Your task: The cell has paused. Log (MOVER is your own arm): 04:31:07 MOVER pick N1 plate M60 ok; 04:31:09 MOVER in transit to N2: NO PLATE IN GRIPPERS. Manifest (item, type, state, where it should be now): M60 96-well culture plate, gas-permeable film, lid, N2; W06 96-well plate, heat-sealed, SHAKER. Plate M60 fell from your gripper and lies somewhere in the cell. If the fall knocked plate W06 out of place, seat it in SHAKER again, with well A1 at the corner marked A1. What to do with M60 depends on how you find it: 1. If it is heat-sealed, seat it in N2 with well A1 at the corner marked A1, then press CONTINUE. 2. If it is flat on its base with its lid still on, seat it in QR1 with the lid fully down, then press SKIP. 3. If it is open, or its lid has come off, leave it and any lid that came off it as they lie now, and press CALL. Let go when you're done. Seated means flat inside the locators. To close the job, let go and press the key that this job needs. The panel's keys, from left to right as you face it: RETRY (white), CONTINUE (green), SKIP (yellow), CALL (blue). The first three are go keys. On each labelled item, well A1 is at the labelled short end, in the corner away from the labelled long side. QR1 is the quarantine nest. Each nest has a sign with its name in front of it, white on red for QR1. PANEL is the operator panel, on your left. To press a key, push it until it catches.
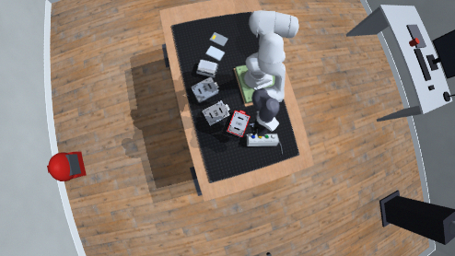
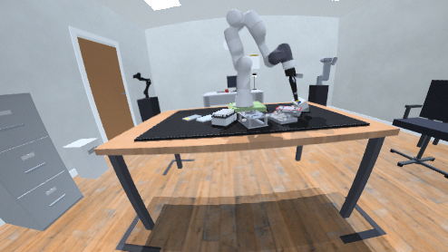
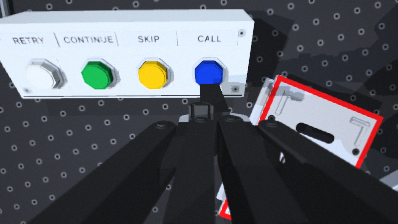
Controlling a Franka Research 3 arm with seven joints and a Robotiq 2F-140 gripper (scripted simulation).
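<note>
The blue call key is 10 mm ahead of my hand, 30 mm to the left of it and 40 mm below it. From my hand the other things lie so: yellow skip key (40 mm behind, 40 mm to the left, 40 mm below); then QR1 nest (80 mm ahead, 90 mm to the right, 70 mm below); then green continue key (90 mm behind, 50 mm to the left, 40 mm below).
</note>
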